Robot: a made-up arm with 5 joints. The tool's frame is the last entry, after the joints. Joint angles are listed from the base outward. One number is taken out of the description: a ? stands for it. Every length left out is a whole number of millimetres.
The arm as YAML. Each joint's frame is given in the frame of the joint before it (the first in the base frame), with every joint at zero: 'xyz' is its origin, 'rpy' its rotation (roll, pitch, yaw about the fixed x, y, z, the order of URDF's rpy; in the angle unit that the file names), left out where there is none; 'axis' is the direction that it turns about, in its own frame. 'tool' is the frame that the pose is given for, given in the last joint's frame.
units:
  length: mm
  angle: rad
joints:
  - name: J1
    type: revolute
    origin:
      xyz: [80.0, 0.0, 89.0]
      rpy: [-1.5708, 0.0, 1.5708]
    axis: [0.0, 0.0, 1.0]
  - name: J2
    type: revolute
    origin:
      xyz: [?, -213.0, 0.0]
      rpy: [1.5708, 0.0, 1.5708]
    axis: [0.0, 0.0, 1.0]
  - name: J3
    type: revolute
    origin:
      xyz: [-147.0, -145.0, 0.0]
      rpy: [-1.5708, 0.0, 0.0]
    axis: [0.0, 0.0, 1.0]
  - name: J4
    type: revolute
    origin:
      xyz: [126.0, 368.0, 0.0]
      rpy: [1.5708, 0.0, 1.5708]
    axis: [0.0, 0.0, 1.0]
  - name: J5
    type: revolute
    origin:
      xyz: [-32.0, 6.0, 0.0]
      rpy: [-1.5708, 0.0, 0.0]
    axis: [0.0, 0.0, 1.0]
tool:
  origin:
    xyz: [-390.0, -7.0, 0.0]
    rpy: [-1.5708, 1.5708, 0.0]
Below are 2 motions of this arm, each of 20 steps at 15 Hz.
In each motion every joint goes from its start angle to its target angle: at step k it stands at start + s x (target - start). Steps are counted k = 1, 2, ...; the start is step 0. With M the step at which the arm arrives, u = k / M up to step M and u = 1 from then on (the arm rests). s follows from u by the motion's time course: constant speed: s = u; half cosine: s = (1 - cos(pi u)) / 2; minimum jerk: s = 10 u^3 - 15 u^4 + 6 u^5.
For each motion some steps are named. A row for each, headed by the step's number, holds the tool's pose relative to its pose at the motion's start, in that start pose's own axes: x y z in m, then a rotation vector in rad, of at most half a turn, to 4 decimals.
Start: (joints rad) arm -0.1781 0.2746 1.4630 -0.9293 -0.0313
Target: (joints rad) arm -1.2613 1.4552 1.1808 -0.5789 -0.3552
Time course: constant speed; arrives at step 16
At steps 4, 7, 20:
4: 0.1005 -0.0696 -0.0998 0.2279 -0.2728 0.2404
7: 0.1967 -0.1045 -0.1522 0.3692 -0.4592 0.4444
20: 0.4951 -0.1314 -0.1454 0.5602 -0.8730 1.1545

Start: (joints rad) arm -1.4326 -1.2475 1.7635 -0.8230 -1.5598
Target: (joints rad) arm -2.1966 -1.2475 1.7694 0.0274 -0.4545
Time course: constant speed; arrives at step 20
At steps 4, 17, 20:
4: 0.0437 -0.0734 -0.0650 -0.0898 -0.1319 -0.0900
17: 0.2448 -0.3808 -0.3074 -0.4413 -0.3013 -0.6728
20: 0.2750 -0.4724 -0.3729 -0.5305 -0.2592 -0.8437

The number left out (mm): -64.0
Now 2 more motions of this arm.
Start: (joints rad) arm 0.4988 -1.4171 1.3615 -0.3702 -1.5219
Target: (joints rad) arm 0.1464 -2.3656 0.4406 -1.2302 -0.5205
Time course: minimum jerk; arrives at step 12
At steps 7, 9, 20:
7: -0.3498 -0.2356 -0.3494 -0.2806 -0.2511 0.3321
9: -0.3859 -0.3377 -0.5506 -0.5479 -0.4302 0.4795
20: -0.3755 -0.3902 -0.6325 -0.6897 -0.5158 0.5345

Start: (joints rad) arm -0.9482 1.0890 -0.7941 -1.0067 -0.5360
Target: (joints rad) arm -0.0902 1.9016 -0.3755 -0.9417 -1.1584
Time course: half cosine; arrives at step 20
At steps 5, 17, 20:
5: 0.0505 0.0371 0.0089 0.0357 -0.0136 -0.2000
17: 0.2660 0.0639 0.0790 0.3791 -0.5634 -1.1151
20: 0.2683 0.0602 0.0849 0.4099 -0.6269 -1.1575

